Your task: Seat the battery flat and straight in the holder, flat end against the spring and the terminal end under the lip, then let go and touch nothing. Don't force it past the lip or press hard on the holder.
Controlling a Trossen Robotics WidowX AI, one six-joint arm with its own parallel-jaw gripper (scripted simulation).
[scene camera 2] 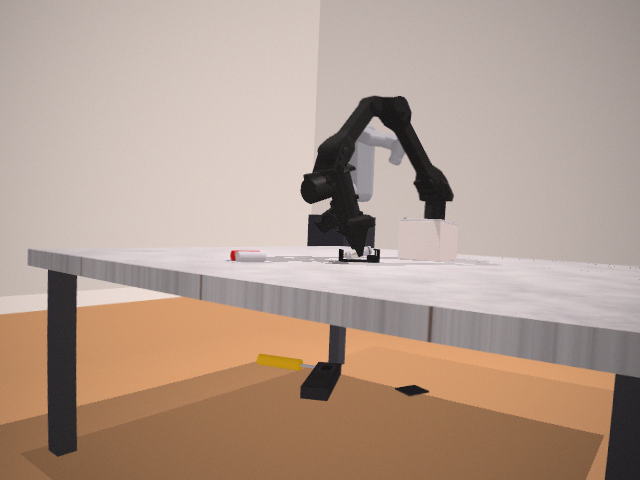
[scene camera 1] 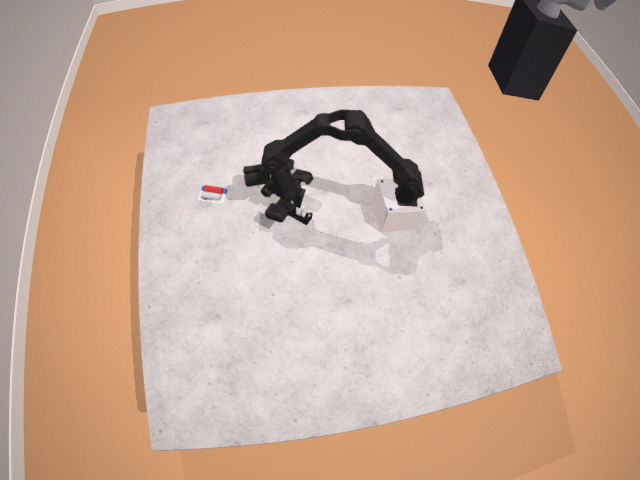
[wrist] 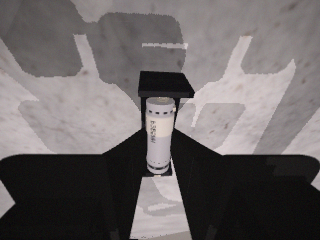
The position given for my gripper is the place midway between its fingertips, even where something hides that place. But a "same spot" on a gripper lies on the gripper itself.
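My gripper: visible in scene camera 1, the wrist view and scene camera 2 (pixel 359 255). Same spot on the gripper: (scene camera 1: pixel 297 200) and (wrist: pixel 183 183).
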